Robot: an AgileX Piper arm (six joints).
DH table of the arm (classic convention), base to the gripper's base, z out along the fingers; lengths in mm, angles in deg. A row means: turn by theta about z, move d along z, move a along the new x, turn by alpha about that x. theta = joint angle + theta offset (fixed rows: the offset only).
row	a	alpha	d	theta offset
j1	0	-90	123	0
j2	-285.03	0	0	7.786
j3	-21.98	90	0	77.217
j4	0	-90	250.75	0
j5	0	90	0	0
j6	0	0	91	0
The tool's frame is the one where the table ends.
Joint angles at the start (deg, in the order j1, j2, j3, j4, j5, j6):
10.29, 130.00, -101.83, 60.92, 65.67, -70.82
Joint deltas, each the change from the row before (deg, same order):
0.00, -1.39, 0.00, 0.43, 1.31, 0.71
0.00, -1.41, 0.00, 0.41, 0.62, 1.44
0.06, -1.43, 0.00, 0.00, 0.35, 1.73
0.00, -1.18, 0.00, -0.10, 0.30, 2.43
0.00, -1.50, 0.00, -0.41, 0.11, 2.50
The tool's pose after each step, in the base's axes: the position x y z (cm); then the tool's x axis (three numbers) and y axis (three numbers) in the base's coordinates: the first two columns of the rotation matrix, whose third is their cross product. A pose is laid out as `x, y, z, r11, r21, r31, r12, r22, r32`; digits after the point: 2 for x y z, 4 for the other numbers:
44.49, 15.55, 19.64, -0.5510, -0.4396, -0.7093, -0.8329, 0.3426, 0.4347
44.22, 15.56, 20.85, -0.5568, -0.4249, -0.7137, -0.8287, 0.3423, 0.4428
43.92, 15.58, 22.01, -0.5639, -0.4139, -0.7146, -0.8235, 0.3474, 0.4486
43.67, 15.54, 22.95, -0.5839, -0.3995, -0.7067, -0.8090, 0.3592, 0.4653
43.35, 15.46, 24.09, -0.5991, -0.3869, -0.7009, -0.7968, 0.3742, 0.4745

